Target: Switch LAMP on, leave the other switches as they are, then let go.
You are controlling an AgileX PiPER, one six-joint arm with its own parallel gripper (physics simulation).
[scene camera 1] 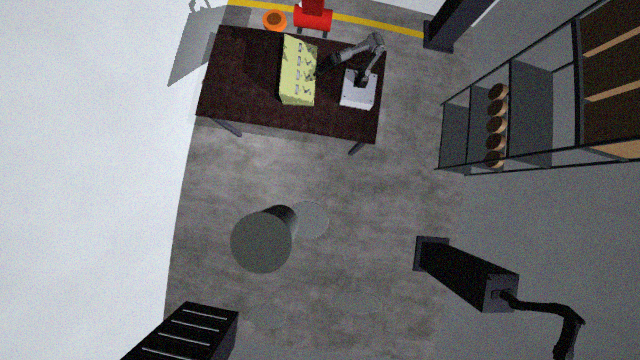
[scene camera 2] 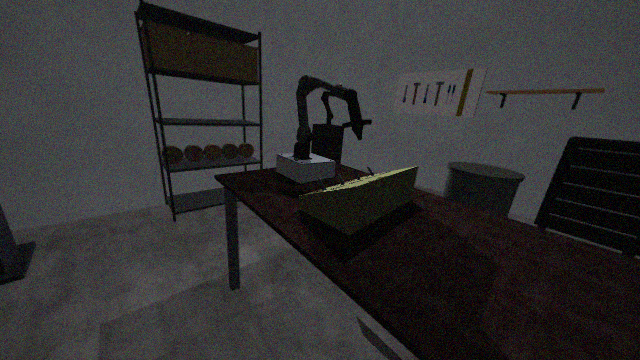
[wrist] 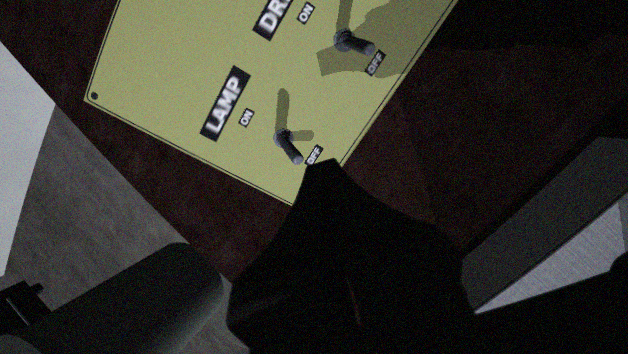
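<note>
The yellow switch panel (scene camera 1: 287, 75) (scene camera 2: 365, 207) (wrist: 165, 65) lies sloped on the dark table (scene camera 1: 240, 95) (scene camera 2: 450, 280). In the wrist view the LAMP lever (wrist: 290, 148) leans to its OFF label (wrist: 314, 155), away from its ON label (wrist: 246, 117). The DRIVE lever (wrist: 356, 43) also leans to OFF. The other switches are outside the wrist view, and their positions are too small to tell in the scene views. My gripper (scene camera 1: 313, 76) (scene camera 2: 359, 138) (wrist: 326, 179) is shut and empty. It hangs above the panel's robot-side edge, apart from the levers; in the wrist view its tip shows beside LAMP's OFF label.
My arm stands on a white box (scene camera 1: 356, 98) (scene camera 2: 306, 170) at one end of the table. A round bin (scene camera 1: 260, 242) (scene camera 2: 485, 185) and a shelf rack (scene camera 2: 261, 105) stand on the floor away from the panel. A red object (scene camera 1: 312, 19) is beyond the table's edge.
</note>
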